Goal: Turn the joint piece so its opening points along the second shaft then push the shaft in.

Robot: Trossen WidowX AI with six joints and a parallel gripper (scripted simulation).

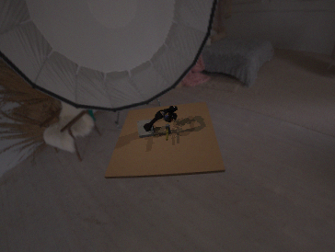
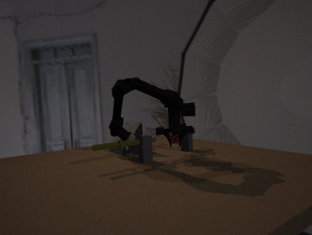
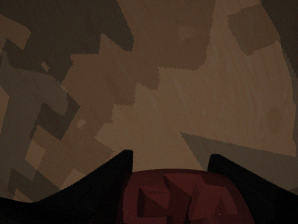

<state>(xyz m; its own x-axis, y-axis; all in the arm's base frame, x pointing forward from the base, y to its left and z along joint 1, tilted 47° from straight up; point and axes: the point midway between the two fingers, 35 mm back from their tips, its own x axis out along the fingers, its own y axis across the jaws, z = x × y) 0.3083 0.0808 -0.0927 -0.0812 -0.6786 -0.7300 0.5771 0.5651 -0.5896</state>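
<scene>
Right now the red joint piece is 1 cm behind my gripper tip, 1 cm to the left of it and 4 cm above it.
</scene>
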